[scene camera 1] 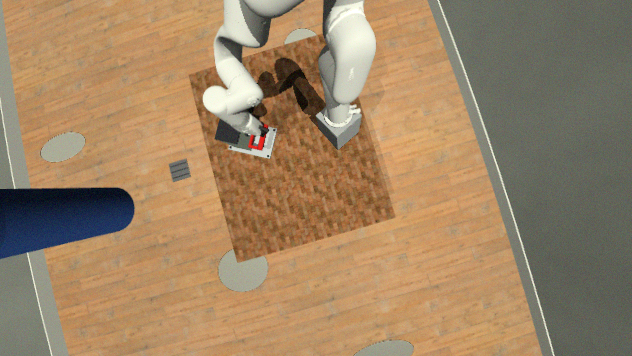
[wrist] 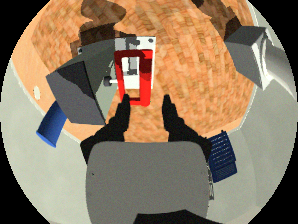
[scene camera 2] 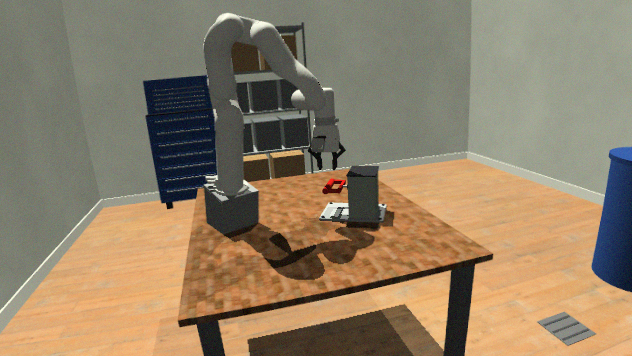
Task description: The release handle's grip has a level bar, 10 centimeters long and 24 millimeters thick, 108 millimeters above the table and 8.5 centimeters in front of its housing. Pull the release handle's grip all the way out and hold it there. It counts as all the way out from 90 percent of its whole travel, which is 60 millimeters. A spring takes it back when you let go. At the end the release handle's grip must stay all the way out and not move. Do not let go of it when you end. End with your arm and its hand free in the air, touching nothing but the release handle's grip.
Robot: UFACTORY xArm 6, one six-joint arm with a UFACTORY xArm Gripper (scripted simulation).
I see my gripper and a base plate.
My gripper is seen too in the wrist view.
